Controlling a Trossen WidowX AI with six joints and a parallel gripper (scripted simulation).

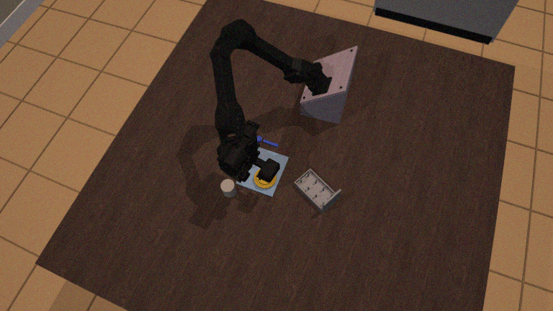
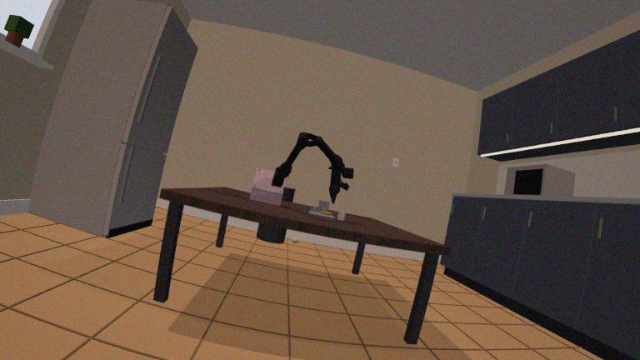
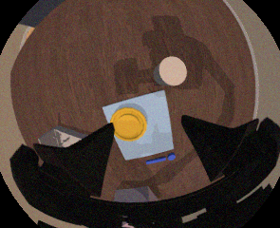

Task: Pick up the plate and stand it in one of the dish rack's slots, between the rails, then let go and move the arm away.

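My gripper tip is now 7 cm above the yellow plate, 4 cm to the right of it and 2 cm past it. Round my gripper tip: cream cup (6 cm to the right, 6 cm below, 5 cm ahead); then grey dish rack (21 cm to the left, 6 cm below, 4 cm behind); then light blue mat (8 cm below, 5 cm behind, 2 cm to the left).
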